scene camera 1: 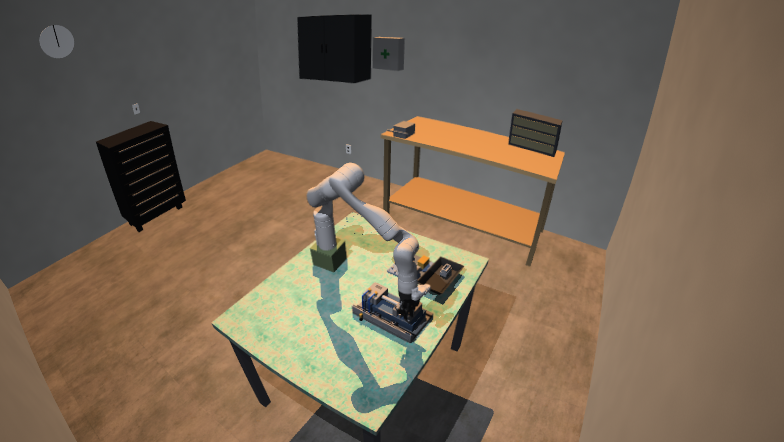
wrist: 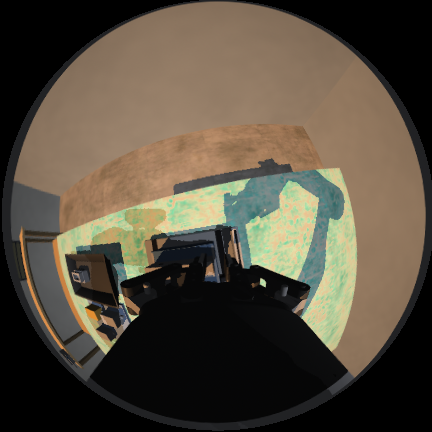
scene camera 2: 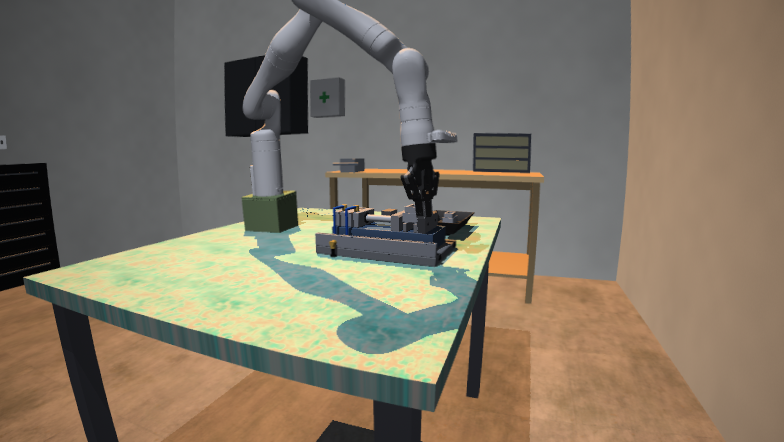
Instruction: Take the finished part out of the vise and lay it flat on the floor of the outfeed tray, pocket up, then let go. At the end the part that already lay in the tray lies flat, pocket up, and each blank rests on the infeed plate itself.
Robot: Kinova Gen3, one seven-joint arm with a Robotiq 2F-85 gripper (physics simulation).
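Seen in the pictures: gripper, between the fingertips: (scene camera 1: 409, 317) (wrist: 214, 260) (scene camera 2: 424, 217); arm's base, origin of its link: (scene camera 1: 327, 244) (scene camera 2: 269, 193).
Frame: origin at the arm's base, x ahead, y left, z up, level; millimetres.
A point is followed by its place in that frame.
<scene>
My gripper (scene camera 1: 407, 315) @(x 552, y -240, z -18 mm) (scene camera 2: 423, 213) @(x 552, y -240, z -18 mm) (wrist: 214, 260) @(x 552, y -240, z -18 mm) points down at the jaw end of the vise (scene camera 1: 376, 293) @(x 374, y -184, z -7 mm) (scene camera 2: 356, 218) @(x 380, y -207, z -32 mm) (wrist: 182, 256) @(x 564, y -188, z -55 mm). Its fingers stand close together, low among the jaws. I make out no part held between them; the fingers and jaws hide the finished part. The brown outfeed tray (scene camera 1: 437, 283) @(x 552, y 97, z -103 mm) (wrist: 92, 292) @(x 504, y 154, z -92 mm) lies behind the vise. A grey part (scene camera 1: 445, 269) @(x 557, y 189, z -82 mm) (scene camera 2: 450, 216) @(x 565, y 162, z -76 mm) (wrist: 79, 276) @(x 560, y 163, z -70 mm) lies in it, its recess facing up. An orange blank (scene camera 1: 423, 261) @(x 440, y 184, z -70 mm) (wrist: 93, 312) @(x 443, y 172, z -71 mm) is at the infeed plate (scene camera 1: 393, 270) @(x 321, y 92, z -106 mm), beside darker blocks (wrist: 111, 317) @(x 434, y 85, z -74 mm) in the wrist view.
A grey rail (scene camera 2: 378, 248) @(x 455, y -273, z -86 mm) runs along the front of the vise base. Blue hoses (scene camera 2: 334, 220) @(x 331, y -228, z -36 mm) stand up at the vise's left end. The arm's green pedestal (scene camera 1: 328, 256) @(x 47, y -61, z -16 mm) (scene camera 2: 270, 213) @(x 41, y -60, z -54 mm) stands at the left. The table's right edge is close to the vise and tray.
</scene>
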